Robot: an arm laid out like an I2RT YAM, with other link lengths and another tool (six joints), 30 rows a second.
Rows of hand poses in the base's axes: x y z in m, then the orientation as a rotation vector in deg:
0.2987 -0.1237 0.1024 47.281 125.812 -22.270
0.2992 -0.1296 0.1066 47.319 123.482 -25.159
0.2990 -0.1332 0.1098 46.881 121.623 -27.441
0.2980 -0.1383 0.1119 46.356 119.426 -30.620
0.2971 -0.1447 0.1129 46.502 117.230 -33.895
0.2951 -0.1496 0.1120 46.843 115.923 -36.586
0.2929 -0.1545 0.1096 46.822 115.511 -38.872
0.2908 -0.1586 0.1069 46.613 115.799 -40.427
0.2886 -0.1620 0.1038 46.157 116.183 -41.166
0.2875 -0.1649 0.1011 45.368 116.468 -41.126
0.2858 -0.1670 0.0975 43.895 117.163 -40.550
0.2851 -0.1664 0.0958 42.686 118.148 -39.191
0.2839 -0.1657 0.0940 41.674 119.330 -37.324
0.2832 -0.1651 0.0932 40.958 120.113 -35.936
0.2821 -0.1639 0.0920 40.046 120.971 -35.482
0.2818 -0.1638 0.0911 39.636 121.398 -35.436
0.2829 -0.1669 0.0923 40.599 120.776 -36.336
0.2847 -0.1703 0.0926 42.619 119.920 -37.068
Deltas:
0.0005 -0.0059 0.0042 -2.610 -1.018 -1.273
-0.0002 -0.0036 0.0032 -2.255 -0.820 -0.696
-0.0010 -0.0051 0.0021 -2.969 -0.728 -1.007
-0.0009 -0.0064 0.0010 -2.751 -0.589 -1.550
-0.0020 -0.0049 -0.0009 -1.960 0.004 -1.402
-0.0022 -0.0049 -0.0024 -1.493 0.631 -0.914
-0.0021 -0.0041 -0.0027 -0.846 0.928 -0.438
-0.0022 -0.0034 -0.0031 -0.438 0.659 0.063
-0.0011 -0.0029 -0.0027 -0.175 0.241 0.597
-0.0017 -0.0021 -0.0036 0.033 0.379 1.319
-0.0007 0.0006 -0.0017 0.719 0.305 1.446
-0.0012 0.0007 -0.0018 1.183 0.285 1.503
-0.0007 0.0006 -0.0008 0.860 0.145 1.079
-0.0011 0.0012 -0.0012 0.254 0.590 0.870
-0.0003 0.0001 -0.0009 0.035 0.365 0.333
0.0011 -0.0031 0.0012 -0.418 -0.210 -1.055
0.0018 -0.0034 0.0003 0.003 -0.475 -1.768

